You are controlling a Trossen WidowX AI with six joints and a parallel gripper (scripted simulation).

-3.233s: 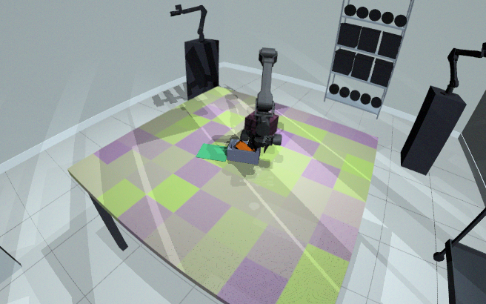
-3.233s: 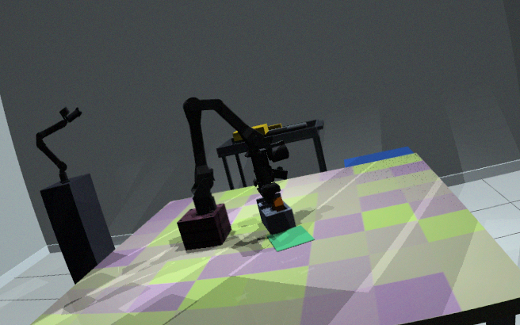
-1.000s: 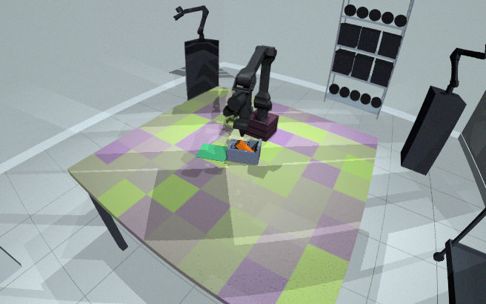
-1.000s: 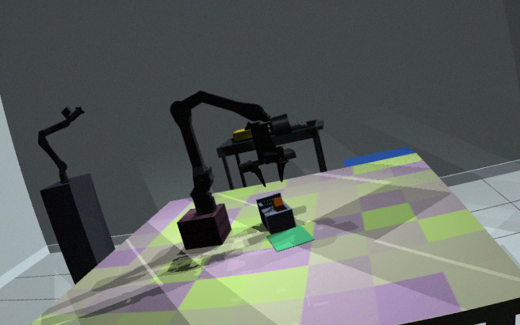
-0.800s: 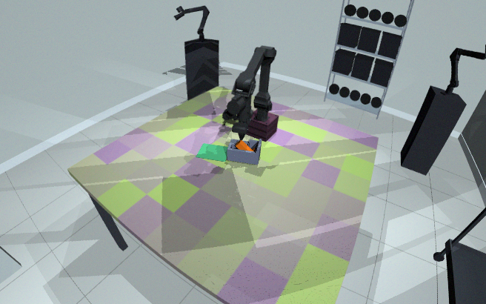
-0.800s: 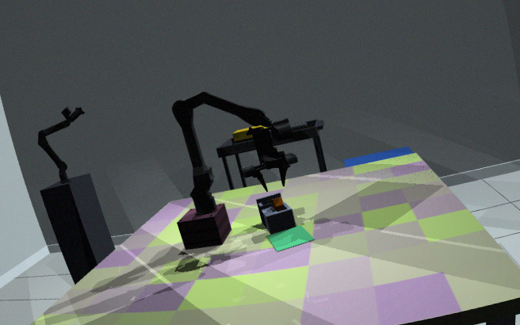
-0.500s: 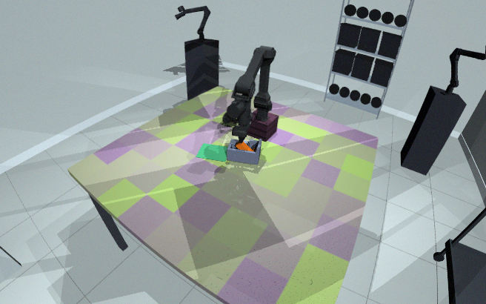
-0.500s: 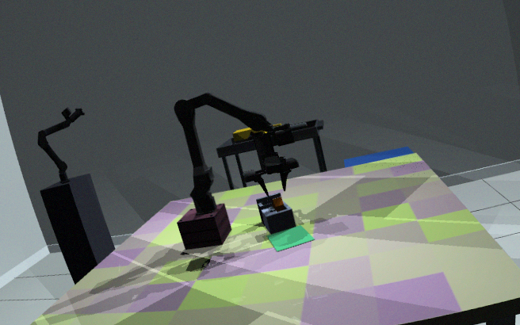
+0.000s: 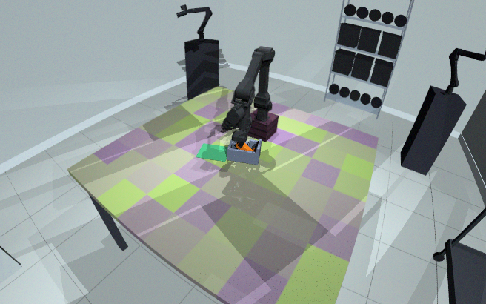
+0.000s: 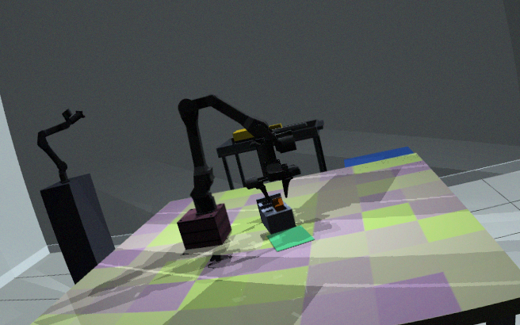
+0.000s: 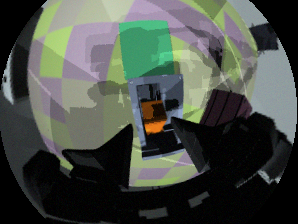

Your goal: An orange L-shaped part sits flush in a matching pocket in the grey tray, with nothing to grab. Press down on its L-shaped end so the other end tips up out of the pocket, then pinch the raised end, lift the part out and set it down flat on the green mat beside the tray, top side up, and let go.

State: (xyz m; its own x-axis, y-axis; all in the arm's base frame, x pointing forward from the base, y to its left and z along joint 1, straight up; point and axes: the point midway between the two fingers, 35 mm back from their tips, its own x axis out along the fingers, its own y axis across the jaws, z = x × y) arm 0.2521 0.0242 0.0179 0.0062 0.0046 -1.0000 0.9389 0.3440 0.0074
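Right now the orange L-shaped part is 3 cm behind my gripper tip, 3 cm to the left of it and 5 cm below it. The rest, counted from my gripper tip: green mat: 3 cm ahead, 14 cm to the right, 10 cm below.
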